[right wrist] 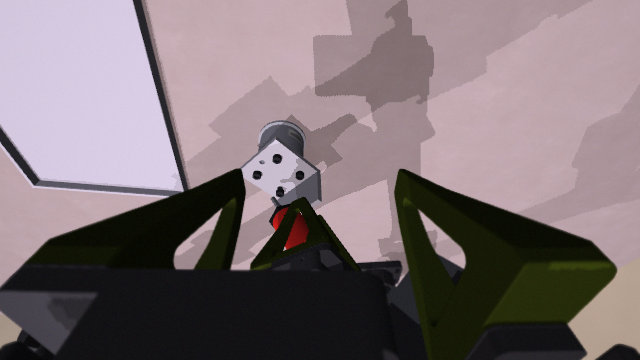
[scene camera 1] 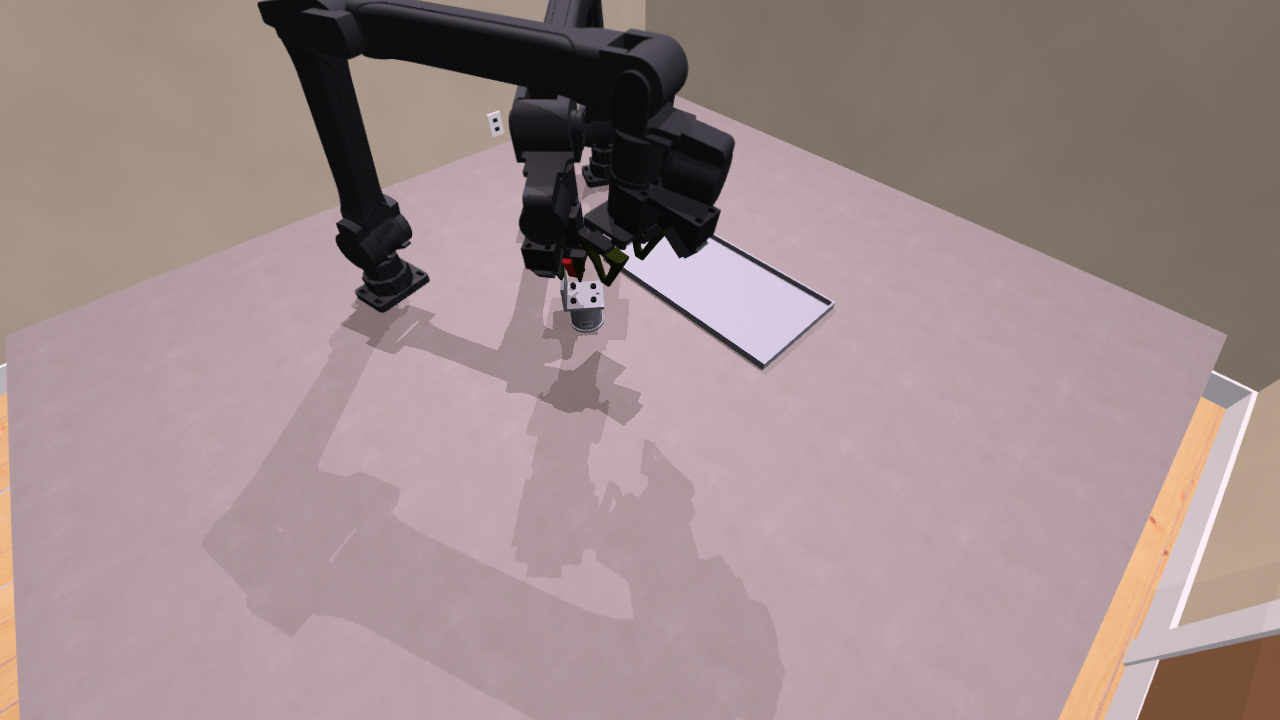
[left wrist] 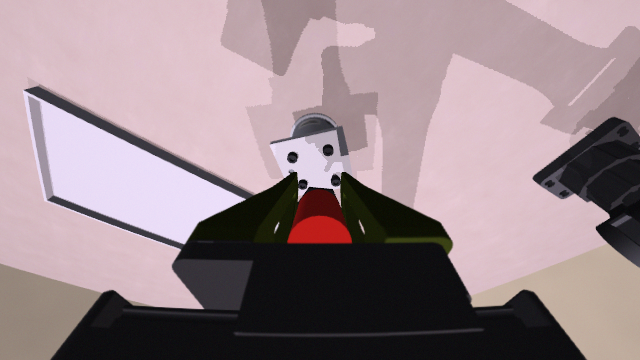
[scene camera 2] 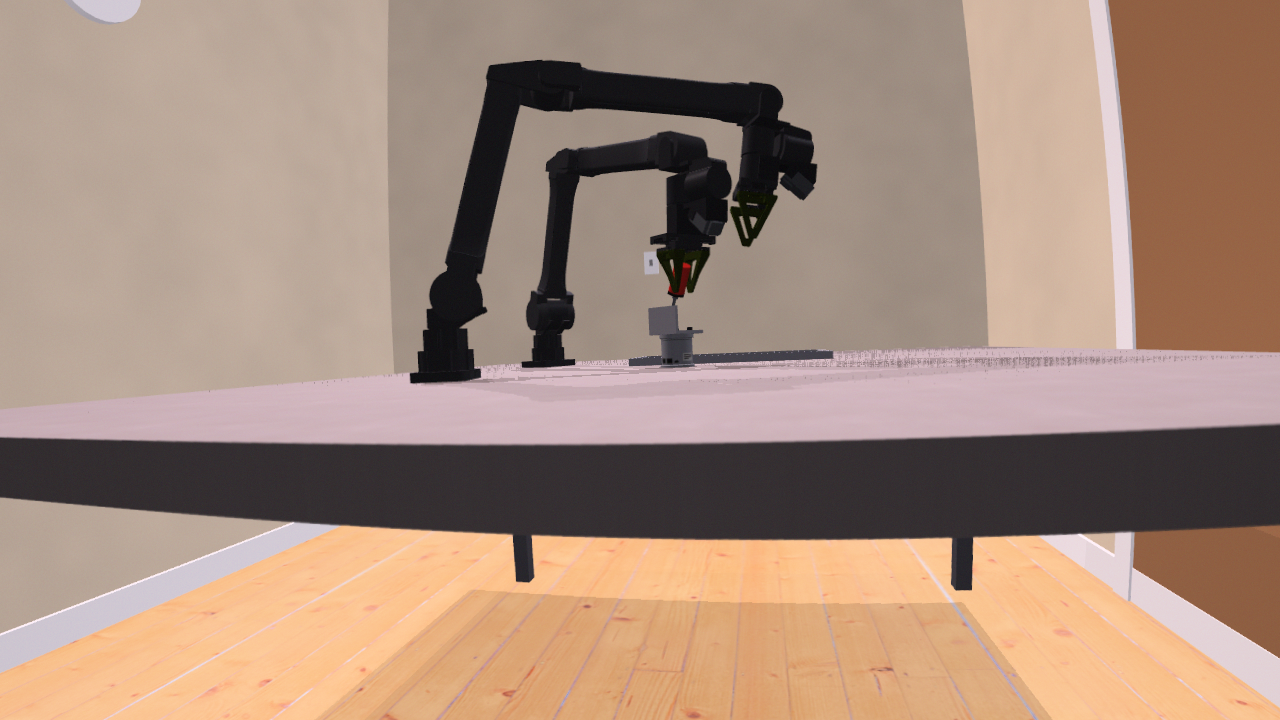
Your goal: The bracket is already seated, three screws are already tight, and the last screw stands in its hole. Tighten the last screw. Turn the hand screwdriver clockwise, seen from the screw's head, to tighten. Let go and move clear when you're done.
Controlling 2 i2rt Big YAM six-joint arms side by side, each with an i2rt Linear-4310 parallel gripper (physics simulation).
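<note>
My left gripper is shut on the red handle of the hand screwdriver, which is tilted with its shaft down. In the right wrist view the shaft's end is close to the bracket's lower corner; contact cannot be made out. The pale bracket sits on a grey round base. Several dark screw heads show on it; which stands higher is unclear. My right gripper is open and empty, above the bracket.
A shallow white tray with dark rims lies on the table beside the bracket, to its right in scene camera 1. The two arms are close together above the bracket. Their shadows cross the table.
</note>
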